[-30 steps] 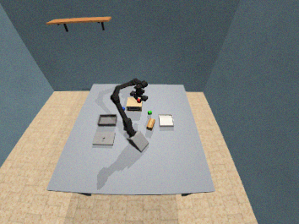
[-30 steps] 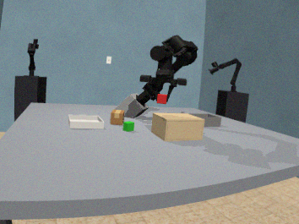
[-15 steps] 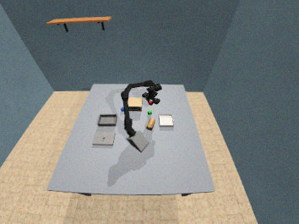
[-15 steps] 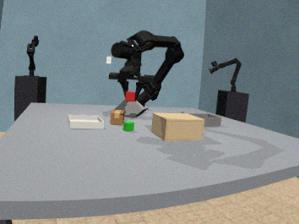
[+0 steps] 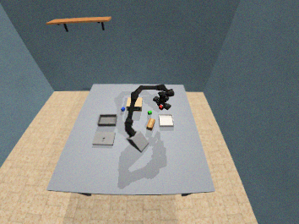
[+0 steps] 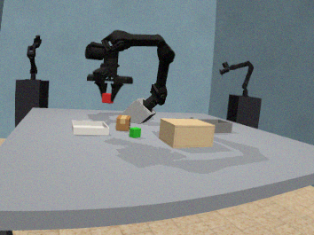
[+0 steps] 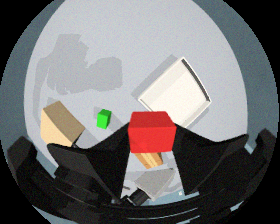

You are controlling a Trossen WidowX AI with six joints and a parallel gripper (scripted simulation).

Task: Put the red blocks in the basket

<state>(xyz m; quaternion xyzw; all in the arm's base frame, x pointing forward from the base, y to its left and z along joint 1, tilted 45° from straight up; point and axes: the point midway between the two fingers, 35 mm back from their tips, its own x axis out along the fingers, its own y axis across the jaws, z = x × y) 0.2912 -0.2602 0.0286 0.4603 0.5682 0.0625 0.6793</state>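
Right now the grey lid is 420 mm behind my hand, 450 mm to the left of it and 150 mm below it. The rest, counted from my hand: white shallow basket: 40 mm behind, 80 mm to the right, 160 mm below; then small brown box: 140 mm behind, 70 mm to the left, 140 mm below; then drawer unit: 60 mm ahead, 310 mm to the left, 130 mm below.
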